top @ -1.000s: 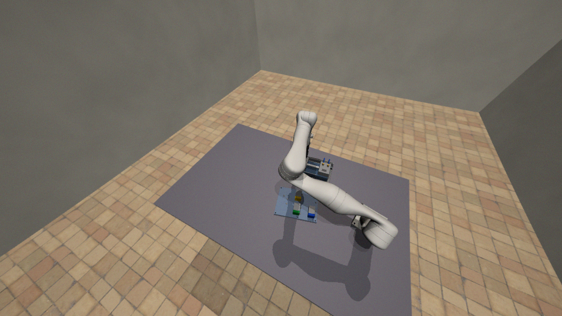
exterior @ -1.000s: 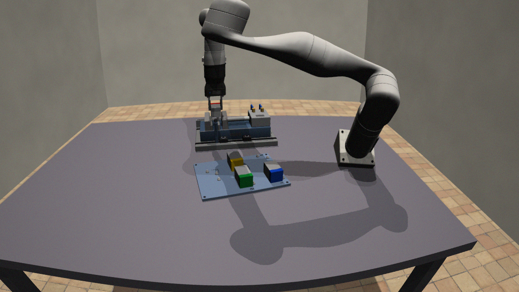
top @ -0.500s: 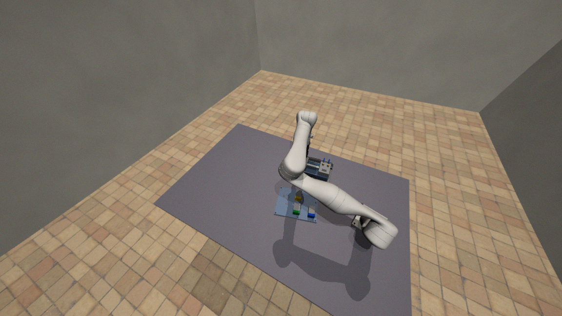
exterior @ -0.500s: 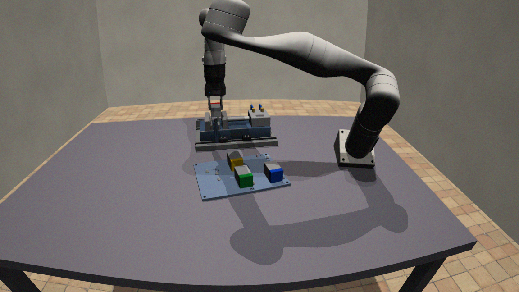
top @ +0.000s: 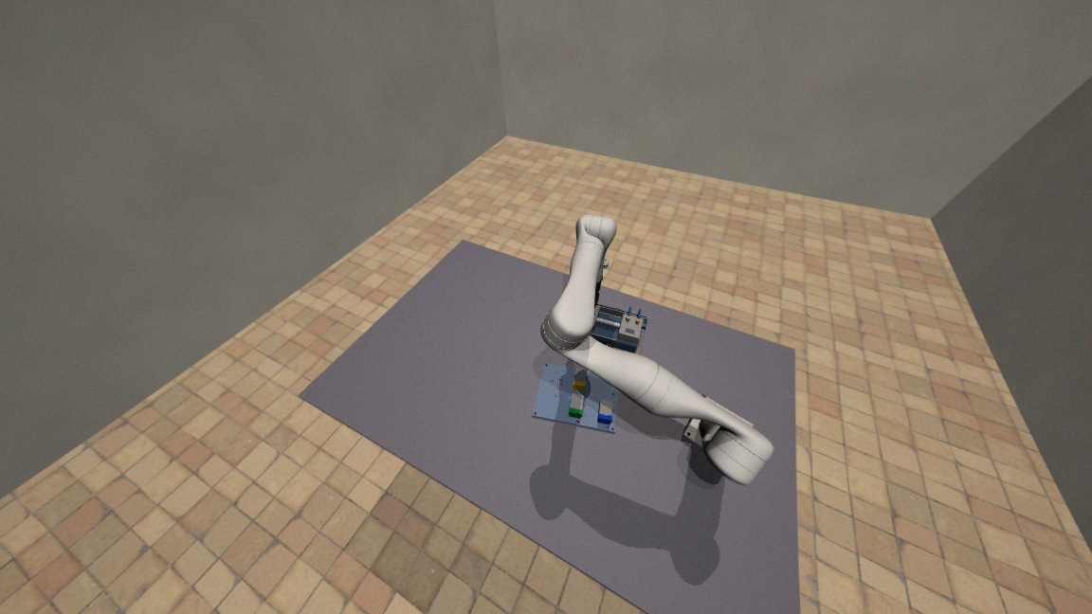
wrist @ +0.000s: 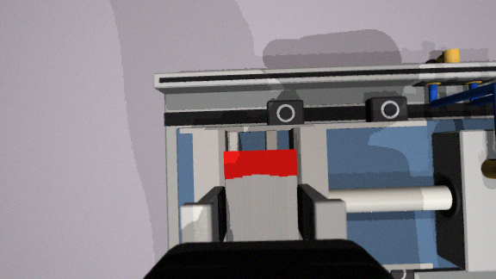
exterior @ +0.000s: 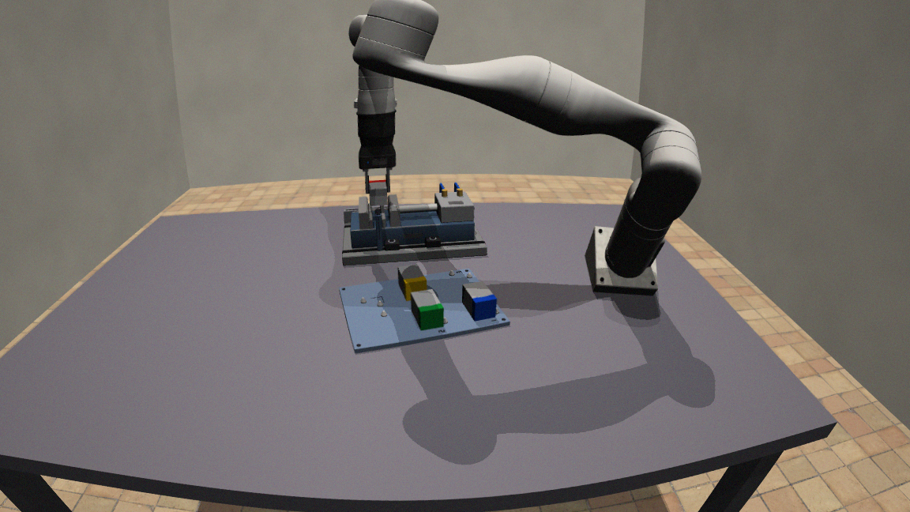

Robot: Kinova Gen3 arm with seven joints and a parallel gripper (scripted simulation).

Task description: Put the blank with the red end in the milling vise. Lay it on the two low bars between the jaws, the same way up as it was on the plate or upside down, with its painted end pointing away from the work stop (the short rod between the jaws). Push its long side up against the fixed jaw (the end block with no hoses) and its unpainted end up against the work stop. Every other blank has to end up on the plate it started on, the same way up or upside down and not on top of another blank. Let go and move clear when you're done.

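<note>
Right now the red-ended blank is 20 mm below my hand. From my hand the other things lie so: work stop: 50 mm to the left, 50 mm below; then sliding jaw: 30 mm behind, 60 mm below; then fixed jaw: 30 mm ahead, 10 mm to the left, 60 mm below.
</note>
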